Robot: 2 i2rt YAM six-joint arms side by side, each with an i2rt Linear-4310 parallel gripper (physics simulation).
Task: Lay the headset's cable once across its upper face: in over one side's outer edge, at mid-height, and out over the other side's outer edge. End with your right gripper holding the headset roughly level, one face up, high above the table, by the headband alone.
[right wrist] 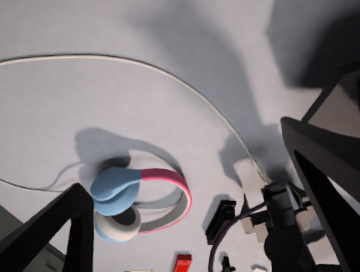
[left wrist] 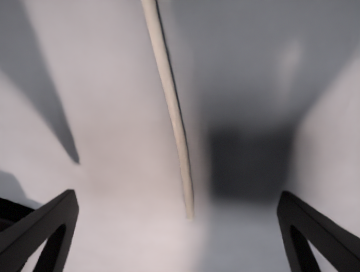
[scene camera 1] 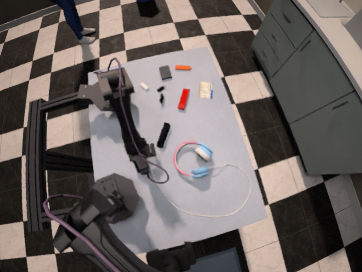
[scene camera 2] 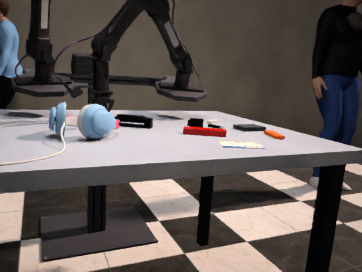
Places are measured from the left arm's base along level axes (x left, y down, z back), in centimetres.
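Where they show: left gripper, fingertip midpoint: (left wrist: 178,199); right gripper, fingertip midpoint: (right wrist: 176,163) (scene camera 1: 171,246); left arm's base, origin of the base link: (scene camera 2: 180,87); right arm's base, origin of the base link: (scene camera 1: 113,198) (scene camera 2: 44,81).
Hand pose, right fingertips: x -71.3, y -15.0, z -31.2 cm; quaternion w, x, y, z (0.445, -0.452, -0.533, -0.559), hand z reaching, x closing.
Things, the pixels of their top centre, and the offset from my right fingertips.
- black block, middle of its top: (right wrist: 222,232) (scene camera 2: 132,115) (scene camera 1: 162,133) dx +47.6, dy +23.9, dz +3.7 cm
- red block, middle of its top: (scene camera 2: 204,128) (scene camera 1: 183,98) dx +70.0, dy +25.9, dz -9.6 cm
- dark flat box, middle of its top: (scene camera 2: 249,125) (scene camera 1: 165,71) dx +91.3, dy +26.4, dz +1.3 cm
- orange piece, middle of its top: (scene camera 2: 274,133) (scene camera 1: 183,67) dx +94.6, dy +26.9, dz -11.3 cm
- cream card, middle of its top: (scene camera 2: 240,144) (scene camera 1: 205,89) dx +76.3, dy +27.8, dz -24.3 cm
The headset lies on the table, its pink headband (scene camera 1: 176,157) (right wrist: 187,192) curving away from two blue ear cups (scene camera 1: 200,172) (scene camera 2: 97,122) (right wrist: 112,192). The pale cable (scene camera 1: 215,216) (left wrist: 175,117) (right wrist: 150,67) leaves one cup, makes a wide loop on the table and runs to the left arm. No cable crosses the headset's upper face. My left gripper (left wrist: 178,199) (scene camera 2: 102,101) is open, low over the cable's free end, which lies between its spread fingers in the left wrist view. My right gripper (right wrist: 176,163) is open and empty, high above the table.
A black block (scene camera 1: 163,134) (right wrist: 220,221) lies between the headset and a red block (scene camera 1: 184,99) (scene camera 2: 204,131). Farther back are a dark flat box (scene camera 1: 165,72), an orange piece (scene camera 1: 183,67) and a cream card (scene camera 1: 205,90). The left arm's purple hose hangs beside its gripper.
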